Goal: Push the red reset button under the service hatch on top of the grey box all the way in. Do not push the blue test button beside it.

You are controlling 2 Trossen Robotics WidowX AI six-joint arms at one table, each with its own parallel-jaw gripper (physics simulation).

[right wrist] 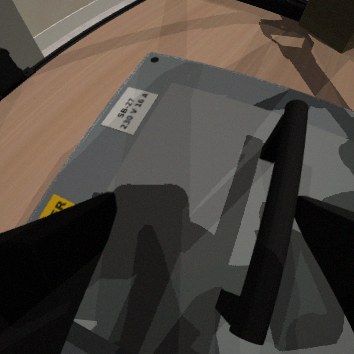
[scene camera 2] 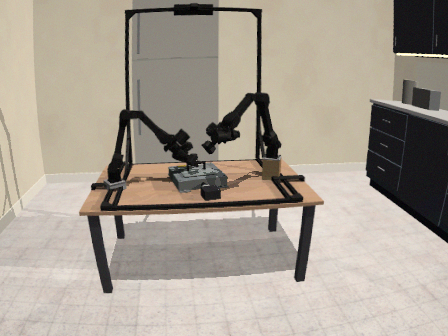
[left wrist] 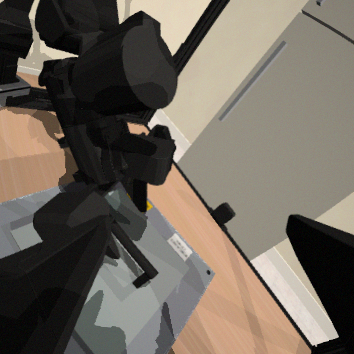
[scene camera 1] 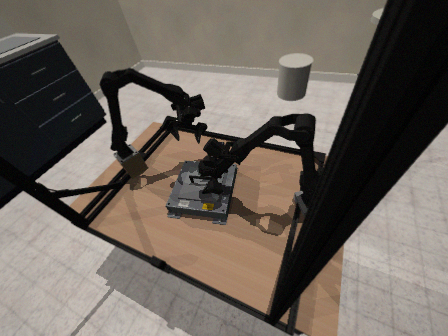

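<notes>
The grey box (scene camera 1: 195, 214) (scene camera 2: 200, 183) (left wrist: 192, 290) (right wrist: 165, 70) lies on the table. Its hatch (right wrist: 150, 130) looks flat and closed, with a black bar handle (right wrist: 280, 215) (left wrist: 135, 250) on top. The red and blue buttons do not show. My right gripper (right wrist: 206, 203) (scene camera 1: 212, 190) (scene camera 2: 193, 161) is open, low over the hatch. In the right wrist view the handle shows between its fingers, near the right-hand fingertip; contact cannot be told. My left gripper (left wrist: 199, 223) (scene camera 1: 187, 138) (scene camera 2: 209, 146) is open and empty, above and beyond the box's far side in scene camera 1.
A yellow label (scene camera 1: 208, 206) (right wrist: 55, 206) and a white label (scene camera 1: 184, 203) (left wrist: 180, 246) (right wrist: 130, 111) mark one edge of the box. A black block (scene camera 2: 211, 192) sits beside the box at the near table edge in scene camera 2. The two arms are close together above the box.
</notes>
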